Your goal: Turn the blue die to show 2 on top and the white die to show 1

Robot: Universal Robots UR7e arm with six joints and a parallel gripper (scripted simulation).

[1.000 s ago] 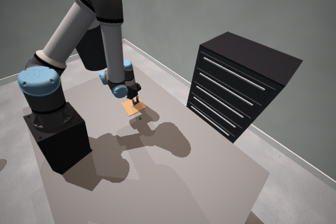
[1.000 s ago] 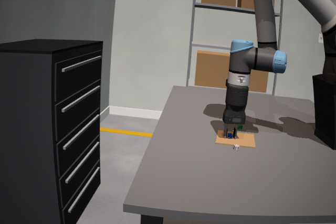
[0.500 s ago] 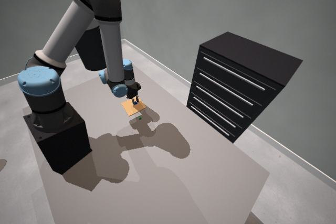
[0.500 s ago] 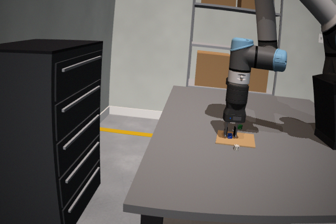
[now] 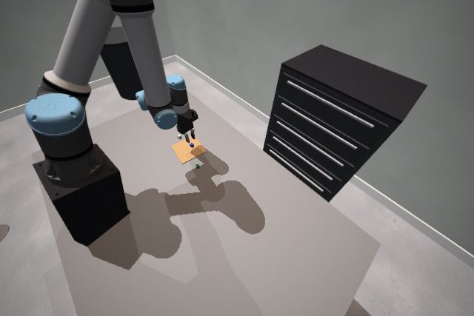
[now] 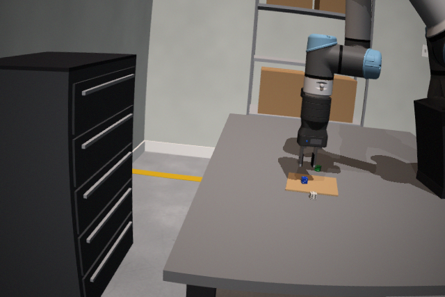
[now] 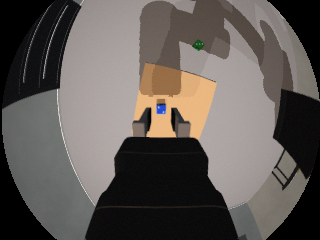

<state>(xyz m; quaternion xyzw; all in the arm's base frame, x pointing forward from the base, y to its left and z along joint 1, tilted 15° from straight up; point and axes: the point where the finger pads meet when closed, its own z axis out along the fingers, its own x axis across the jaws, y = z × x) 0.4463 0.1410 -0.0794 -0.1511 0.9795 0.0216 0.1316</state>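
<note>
My gripper is now 6 cm above the blue die. Round my hand: orange mat (7 cm below, 2 cm behind, 1 cm to the right); then green die (14 cm to the right, 6 cm below, 3 cm behind); then white die (10 cm to the left, 6 cm below, 4 cm behind).
</note>
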